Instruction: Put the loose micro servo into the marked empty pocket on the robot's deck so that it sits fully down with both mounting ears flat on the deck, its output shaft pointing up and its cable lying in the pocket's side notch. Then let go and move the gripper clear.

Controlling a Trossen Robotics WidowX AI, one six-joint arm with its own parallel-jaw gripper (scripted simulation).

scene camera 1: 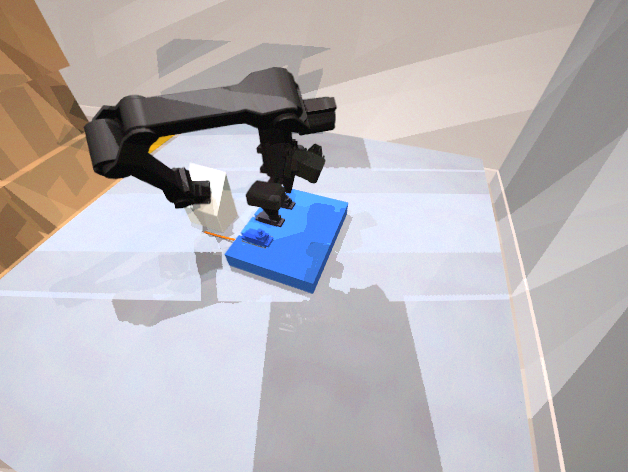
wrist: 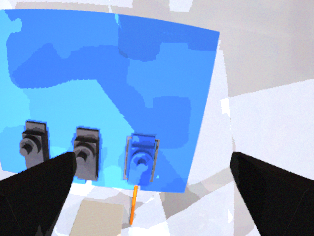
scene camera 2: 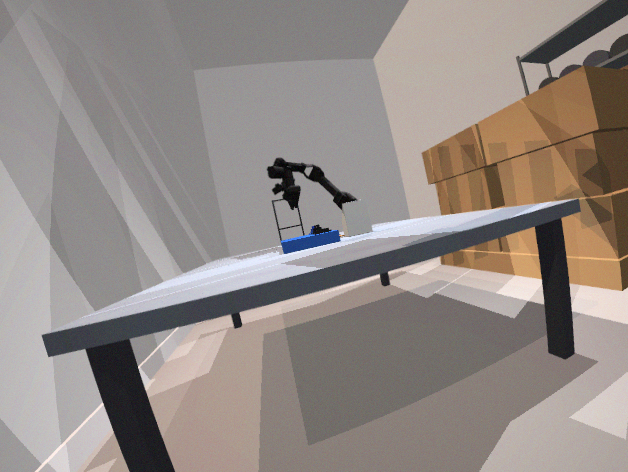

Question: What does the gripper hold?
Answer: Nothing.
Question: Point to a blue deck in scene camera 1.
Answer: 297, 255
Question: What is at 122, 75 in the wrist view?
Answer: A blue deck.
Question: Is the gripper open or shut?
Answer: Open.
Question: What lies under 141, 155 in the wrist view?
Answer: A blue micro servo.
